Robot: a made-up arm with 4 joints.
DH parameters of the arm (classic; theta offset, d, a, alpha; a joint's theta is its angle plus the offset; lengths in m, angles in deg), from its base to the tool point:
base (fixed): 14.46 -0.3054 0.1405 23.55
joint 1: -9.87 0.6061 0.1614 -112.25
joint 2: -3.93 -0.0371 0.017 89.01
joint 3: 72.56 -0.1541 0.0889 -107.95
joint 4: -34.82 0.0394 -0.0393 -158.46
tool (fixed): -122.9 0.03 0 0
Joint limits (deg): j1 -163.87..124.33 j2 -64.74..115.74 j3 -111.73..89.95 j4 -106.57..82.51
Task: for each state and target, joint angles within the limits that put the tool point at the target. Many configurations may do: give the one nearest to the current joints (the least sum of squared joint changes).
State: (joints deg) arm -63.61 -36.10 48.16 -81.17
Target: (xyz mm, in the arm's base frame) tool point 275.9 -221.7 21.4
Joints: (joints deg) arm -46.23 -10.30 51.60 -106.41
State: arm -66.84 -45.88 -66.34 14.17
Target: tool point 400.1 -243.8 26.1
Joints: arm -16.48 0.07 -40.50 -1.85
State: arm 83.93 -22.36 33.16 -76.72
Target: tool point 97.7 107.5 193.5
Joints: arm 107.00 -8.75 -12.00 -69.19
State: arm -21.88 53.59 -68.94 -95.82
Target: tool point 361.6 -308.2 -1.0
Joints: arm -18.73 25.09 -87.34 -103.45
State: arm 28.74 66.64 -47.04 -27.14
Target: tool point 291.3 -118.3 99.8
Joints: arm 60.55 55.44 -59.94 -7.08
